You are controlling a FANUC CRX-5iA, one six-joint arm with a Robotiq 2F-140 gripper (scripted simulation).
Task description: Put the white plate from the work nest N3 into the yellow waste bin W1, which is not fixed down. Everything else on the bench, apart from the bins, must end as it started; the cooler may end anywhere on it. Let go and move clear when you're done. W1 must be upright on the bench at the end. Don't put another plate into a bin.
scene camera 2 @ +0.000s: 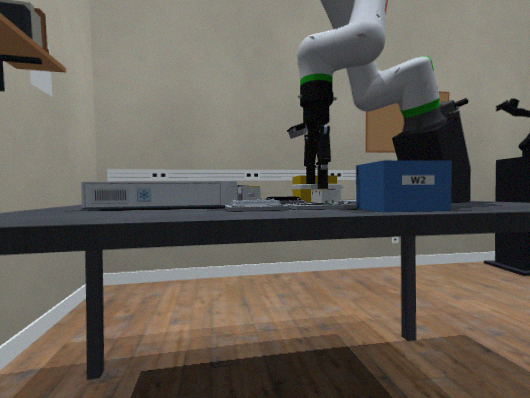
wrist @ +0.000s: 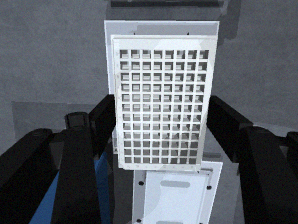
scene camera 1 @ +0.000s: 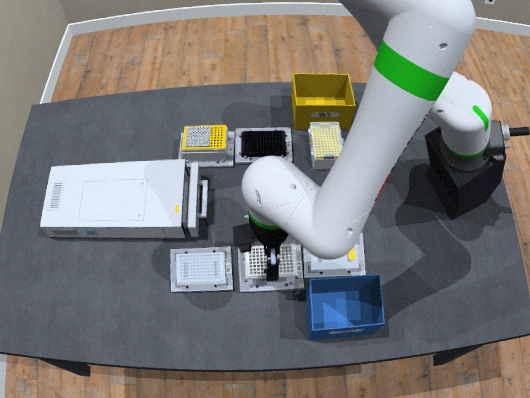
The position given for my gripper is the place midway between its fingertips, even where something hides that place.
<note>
I see my gripper [scene camera 2: 316,188], a white cooler [scene camera 1: 138,200] and a white plate [scene camera 1: 182,260].
The white cooler also shows in scene camera 2 [scene camera 2: 95,195]. My gripper shows as well in the wrist view [wrist: 161,108]. The wrist view misses the white cooler: it is out of frame.
</note>
